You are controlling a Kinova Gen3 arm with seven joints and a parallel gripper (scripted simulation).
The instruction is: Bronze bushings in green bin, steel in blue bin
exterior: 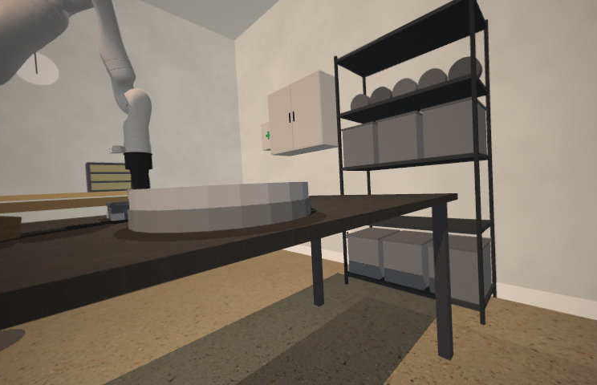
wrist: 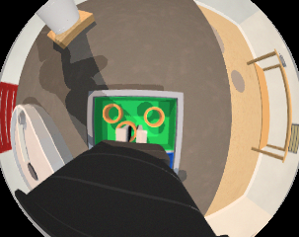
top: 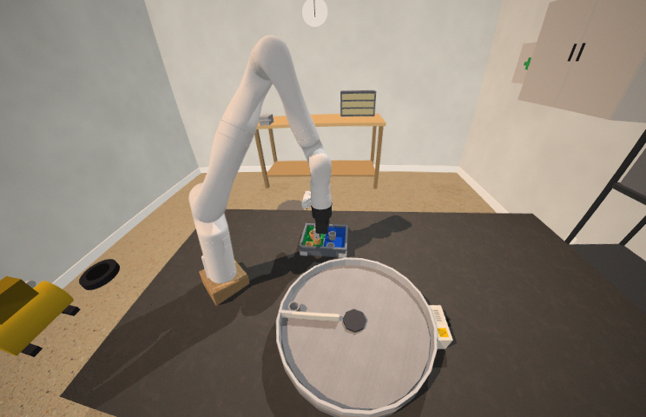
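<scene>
Right now the green bin is 3 cm ahead of my hand and 2 cm below it. Round my hand: turntable 14 cm ahead, 36 cm to the right, 1 cm above.
</scene>
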